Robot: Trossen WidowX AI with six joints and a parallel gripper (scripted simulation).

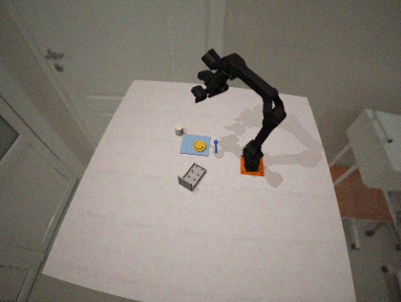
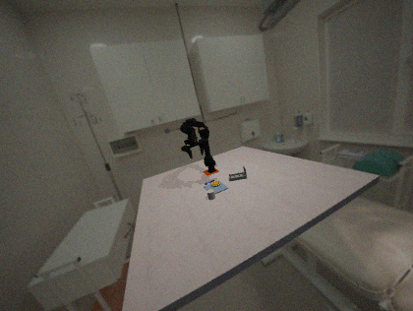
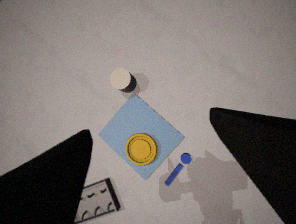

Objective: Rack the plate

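My gripper tip is now 240 mm above the yellow plate, 90 mm to the right of it and 10 mm short of it. The rest, counted from my gripper tip: blue spoon 250 mm below, 80 mm behind, 70 mm to the left; then blue mat 250 mm below, 70 mm to the left, 30 mm ahead; then small white cup 230 mm below, 120 mm ahead, 20 mm to the right.
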